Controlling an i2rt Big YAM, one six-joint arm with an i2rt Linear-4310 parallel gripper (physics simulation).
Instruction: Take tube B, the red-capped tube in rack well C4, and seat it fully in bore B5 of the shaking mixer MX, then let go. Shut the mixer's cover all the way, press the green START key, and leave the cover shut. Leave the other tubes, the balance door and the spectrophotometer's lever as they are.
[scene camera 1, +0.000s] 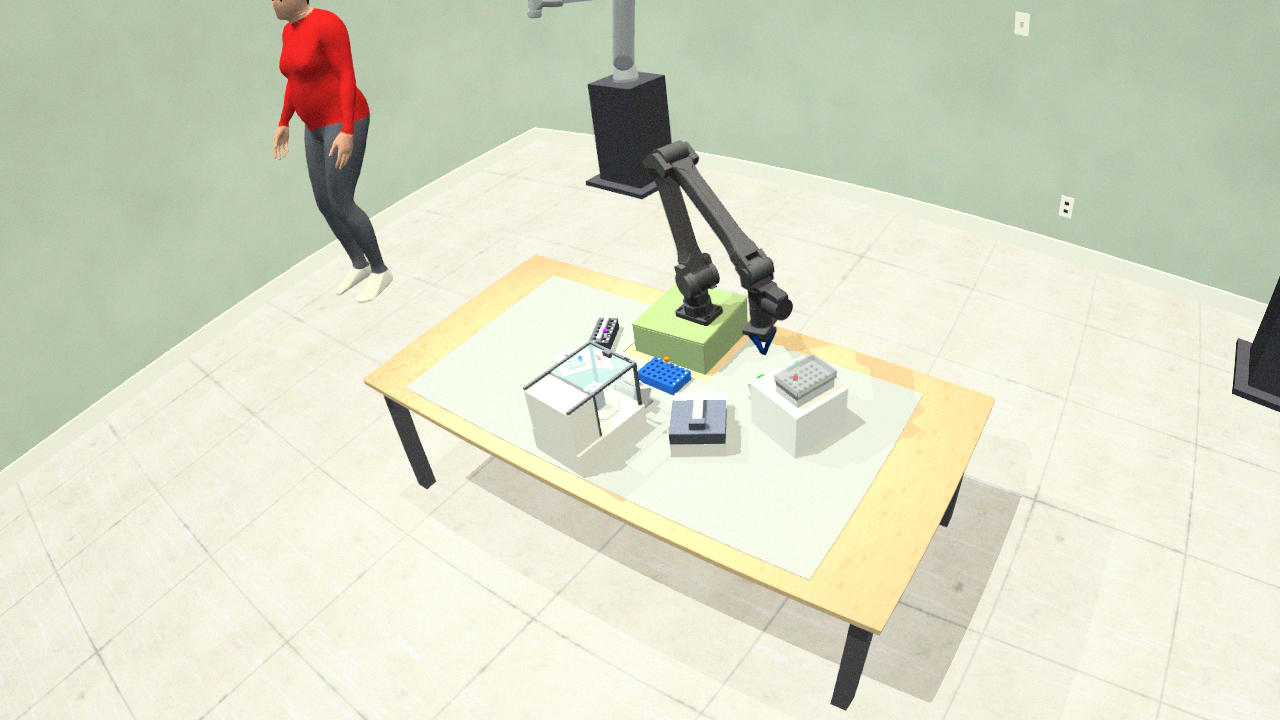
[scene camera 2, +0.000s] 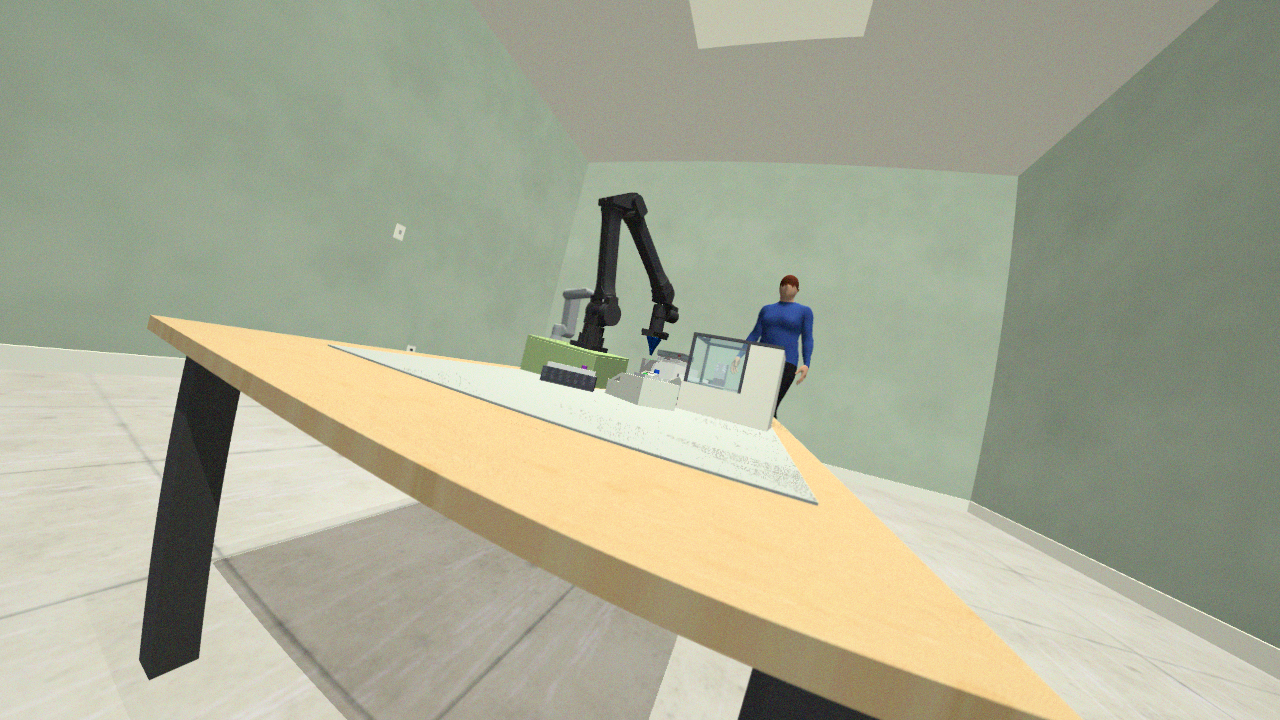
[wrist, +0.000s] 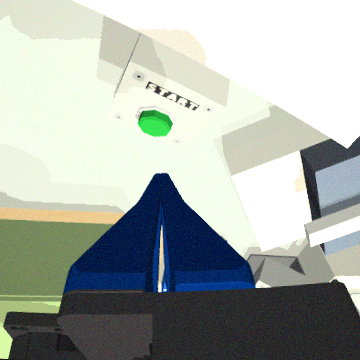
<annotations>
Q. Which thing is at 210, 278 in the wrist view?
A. The gripper.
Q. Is the gripper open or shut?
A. Shut.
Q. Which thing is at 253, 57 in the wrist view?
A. A white mixer.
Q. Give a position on a small dial unit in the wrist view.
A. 268, 270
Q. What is the gripper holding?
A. Nothing.
</annotations>
